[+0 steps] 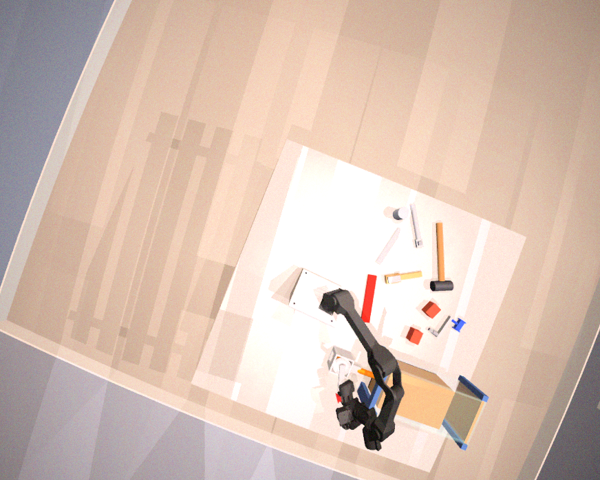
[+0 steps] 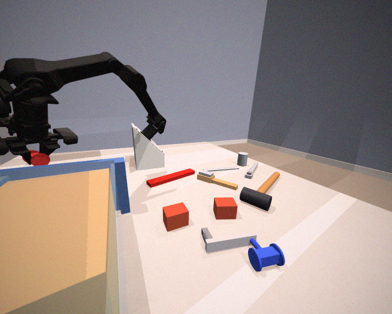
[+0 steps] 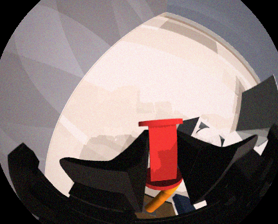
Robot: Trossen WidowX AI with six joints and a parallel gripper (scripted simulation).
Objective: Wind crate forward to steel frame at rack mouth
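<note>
Right now the winch handle is 40 mm to the left of my gripper tip and 30 mm below it. From my gripper tip the other things lie so: red knob (10 mm to the left, 10 mm ahead); winch (100 mm below, 90 mm to the left, 50 mm behind); blue steel frame (130 mm ahead, 120 mm to the left, 30 mm below).
</note>
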